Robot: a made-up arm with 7 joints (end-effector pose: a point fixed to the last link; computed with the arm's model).
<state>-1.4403 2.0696 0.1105 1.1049 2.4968 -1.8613 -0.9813</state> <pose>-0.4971 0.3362 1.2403 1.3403 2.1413 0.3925</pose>
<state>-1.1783 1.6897 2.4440 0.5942 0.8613 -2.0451 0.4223</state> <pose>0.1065 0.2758 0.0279 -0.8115 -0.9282 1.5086</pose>
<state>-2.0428 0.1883 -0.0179 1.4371 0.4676 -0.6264 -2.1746</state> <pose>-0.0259 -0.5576 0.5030 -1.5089 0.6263 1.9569</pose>
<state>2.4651 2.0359 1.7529 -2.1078 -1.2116 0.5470 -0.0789</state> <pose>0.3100 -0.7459 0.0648 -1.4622 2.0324 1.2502</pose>
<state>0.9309 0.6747 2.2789 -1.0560 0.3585 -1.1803 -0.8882</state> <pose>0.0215 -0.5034 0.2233 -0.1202 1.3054 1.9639</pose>
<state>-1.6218 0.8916 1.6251 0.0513 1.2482 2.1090 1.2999</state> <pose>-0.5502 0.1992 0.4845 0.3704 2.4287 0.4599</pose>
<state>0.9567 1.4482 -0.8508 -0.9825 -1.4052 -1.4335 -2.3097</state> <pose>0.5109 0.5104 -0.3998 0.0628 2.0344 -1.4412</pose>
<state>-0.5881 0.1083 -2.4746 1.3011 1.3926 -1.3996 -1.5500</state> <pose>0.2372 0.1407 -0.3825 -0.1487 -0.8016 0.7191</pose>
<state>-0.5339 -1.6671 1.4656 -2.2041 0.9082 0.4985 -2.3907</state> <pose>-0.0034 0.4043 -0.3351 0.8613 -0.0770 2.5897</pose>
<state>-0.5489 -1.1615 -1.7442 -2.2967 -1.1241 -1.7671 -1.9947</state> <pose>0.4228 0.0435 0.8147 0.3899 -1.4219 -1.5568</pose>
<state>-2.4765 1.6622 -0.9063 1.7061 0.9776 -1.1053 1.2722</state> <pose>0.0799 0.4796 -0.0880 0.4346 -0.9312 0.8842</pose>
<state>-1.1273 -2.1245 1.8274 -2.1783 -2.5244 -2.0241 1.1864</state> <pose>0.5139 -0.2646 -0.0840 -0.4230 1.8754 2.4162</pose>
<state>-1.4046 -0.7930 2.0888 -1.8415 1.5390 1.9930 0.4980</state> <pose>-0.1036 0.1157 0.0694 -1.2311 -0.9735 0.3389</pose>
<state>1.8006 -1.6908 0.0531 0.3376 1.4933 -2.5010 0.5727</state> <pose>-0.4554 0.0802 -0.3286 -0.7006 1.9124 -1.1341</pose>
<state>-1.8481 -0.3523 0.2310 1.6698 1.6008 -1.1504 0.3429</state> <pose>0.0350 -0.4985 0.7880 0.3814 -2.1434 -1.3900</pose>
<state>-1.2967 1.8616 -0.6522 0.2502 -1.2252 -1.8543 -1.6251</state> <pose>0.1122 0.2044 0.2101 -0.3707 -0.3495 0.0464</pose>
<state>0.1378 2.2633 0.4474 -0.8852 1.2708 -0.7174 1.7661</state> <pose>0.0577 -0.5262 0.8623 -2.2208 0.8181 -0.4203</pose>
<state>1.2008 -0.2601 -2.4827 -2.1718 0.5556 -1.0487 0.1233</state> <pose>1.0697 0.2371 -0.0371 0.9804 -0.6181 -0.7765</pose>
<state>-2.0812 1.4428 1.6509 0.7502 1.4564 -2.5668 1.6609</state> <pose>-0.1422 0.2203 -0.2836 -0.9178 0.3167 2.7816</pose>
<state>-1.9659 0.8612 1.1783 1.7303 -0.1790 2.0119 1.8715</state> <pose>-0.9453 0.4751 0.3046 1.3980 -0.0821 1.0879</pose>
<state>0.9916 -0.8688 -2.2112 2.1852 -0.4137 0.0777 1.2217</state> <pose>0.2024 0.5174 0.6638 -0.4418 2.5520 -1.2224</pose>
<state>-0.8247 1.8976 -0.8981 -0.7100 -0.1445 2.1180 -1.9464</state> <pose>0.6905 -0.1553 0.4809 -1.1426 -0.6530 1.4730</pose>
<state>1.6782 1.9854 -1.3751 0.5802 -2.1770 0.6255 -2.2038</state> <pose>0.3435 0.7093 -0.4394 -0.6822 -1.8203 1.7401</pose>
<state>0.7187 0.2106 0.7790 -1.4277 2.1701 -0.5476 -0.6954</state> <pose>0.7042 0.8899 0.6400 0.6634 -2.5921 1.2198</pose>
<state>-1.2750 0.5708 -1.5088 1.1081 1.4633 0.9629 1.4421</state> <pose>-0.1513 -0.0965 -0.1230 -0.6858 0.3583 -0.9509</pose>
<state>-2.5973 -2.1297 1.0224 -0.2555 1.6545 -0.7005 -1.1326</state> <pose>0.1875 -0.6971 0.1463 -1.4293 0.6859 1.8956</pose>
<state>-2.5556 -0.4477 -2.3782 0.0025 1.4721 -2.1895 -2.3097</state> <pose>-0.8733 -0.6279 -0.0170 0.8837 1.1472 1.5141</pose>
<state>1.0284 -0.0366 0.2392 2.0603 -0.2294 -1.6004 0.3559</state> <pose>0.4176 -0.1075 0.1702 -2.2125 1.7686 -0.3040</pose>
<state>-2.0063 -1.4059 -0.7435 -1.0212 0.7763 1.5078 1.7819</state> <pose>-0.7037 -0.2206 0.5710 -1.5601 -1.5767 -2.1474</pose>
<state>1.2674 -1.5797 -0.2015 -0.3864 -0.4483 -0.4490 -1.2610</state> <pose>-0.0117 -0.4815 -0.4572 -1.7490 0.5685 -0.0431</pose>
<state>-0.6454 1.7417 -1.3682 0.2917 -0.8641 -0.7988 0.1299</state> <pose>-0.1234 0.4555 0.2362 1.3316 0.6593 1.0455</pose>
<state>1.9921 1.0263 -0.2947 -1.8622 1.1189 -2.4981 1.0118</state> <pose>0.1240 -0.4848 -0.2952 -1.6529 1.7011 0.3914</pose>
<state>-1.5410 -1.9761 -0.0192 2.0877 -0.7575 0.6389 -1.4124</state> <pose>-0.8790 0.3476 0.8988 2.2988 0.1183 1.2544</pose>
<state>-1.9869 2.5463 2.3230 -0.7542 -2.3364 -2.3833 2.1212</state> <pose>-0.3133 -0.5292 -0.3583 -1.5738 -1.2857 -1.6426</pose>
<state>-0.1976 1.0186 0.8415 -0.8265 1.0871 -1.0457 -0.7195</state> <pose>-0.4397 0.2088 0.9591 0.5708 1.6837 0.5315</pose>
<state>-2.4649 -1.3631 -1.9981 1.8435 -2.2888 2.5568 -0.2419</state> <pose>-0.4291 -0.2818 -0.0523 -0.1360 2.3915 0.8462</pose>
